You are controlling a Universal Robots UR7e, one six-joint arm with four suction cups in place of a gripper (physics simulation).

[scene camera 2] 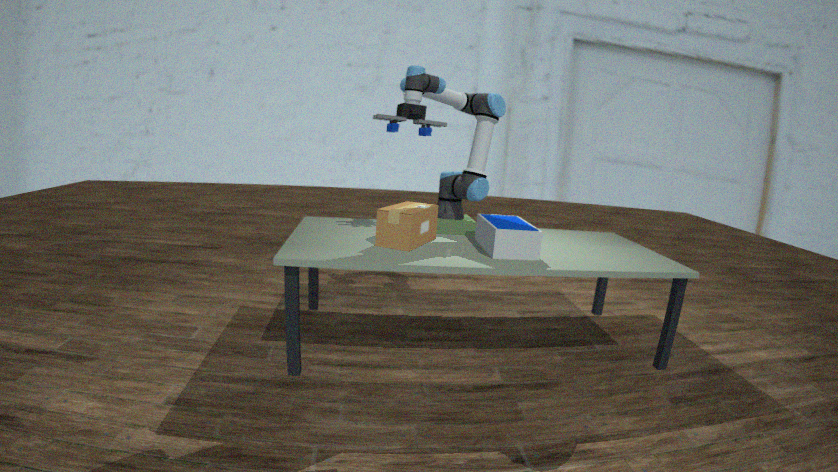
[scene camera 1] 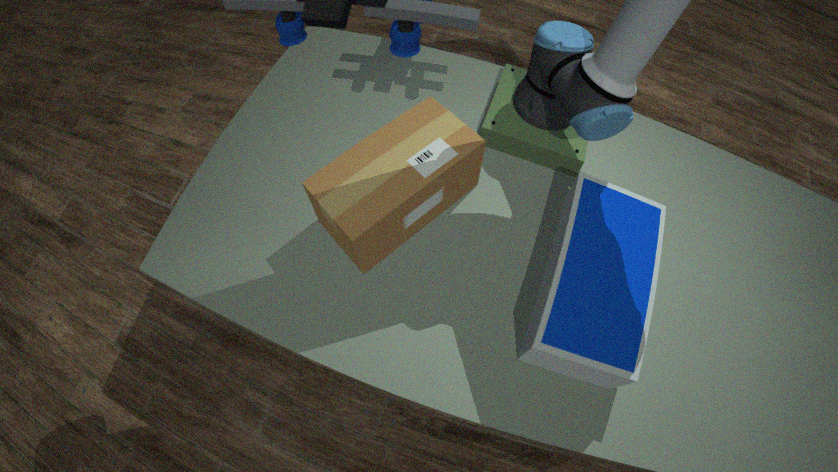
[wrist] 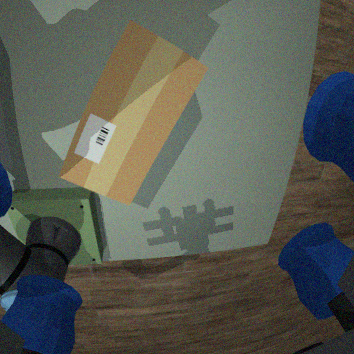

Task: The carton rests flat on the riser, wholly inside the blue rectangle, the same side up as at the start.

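Where they show: end effector, tool point: [scene camera 2: 408, 133] [scene camera 1: 355, 24] [wrist: 169, 229]; arm's base, origin of the base link: [scene camera 2: 448, 216] [scene camera 1: 544, 105] [wrist: 54, 237].
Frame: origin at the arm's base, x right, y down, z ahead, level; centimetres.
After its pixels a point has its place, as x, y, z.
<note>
The brown carton [scene camera 1: 381, 170] @[30.2, -8.9, 31.0] [scene camera 2: 404, 229] @[33.9, -2.3, 43.5] [wrist: 132, 120] @[29.4, -8.9, 28.5] lies flat on the table, turned at an angle, with its tape strip and barcode label on top and a second label on a long side. The light grey riser [scene camera 1: 577, 365] @[-8.3, -3.8, 58.2] [scene camera 2: 517, 246] @[-9.1, 0.9, 58.4] stands apart from it, to its right in both scene views. The blue rectangle [scene camera 1: 604, 275] @[-11.5, -5.6, 42.2] [scene camera 2: 509, 222] @[-13.1, -5.6, 41.6] covers most of the riser's top and bears nothing. My gripper [scene camera 1: 348, 34] @[31.4, -40.2, 29.8] [scene camera 2: 408, 129] @[31.4, -40.2, 29.8] is open, its suction off. It hangs high above the table, with nothing on its blue cups; part of it is cut off in the first scene view.
The green base block [scene camera 1: 530, 143] @[3.0, 0.2, 12.1] [scene camera 2: 456, 226] @[0.2, 2.4, 12.6] [wrist: 90, 225] @[11.8, 0.0, 2.0] of the arm stands behind the carton and riser, close to both. The arm rises from it. The table [scene camera 1: 222, 175] @[72.1, 6.4, 28.1] [scene camera 2: 598, 252] @[-59.9, 6.4, 48.3] [wrist: 250, 150] @[60.2, 6.4, 12.0] carries them. A white wall stands far behind.
</note>
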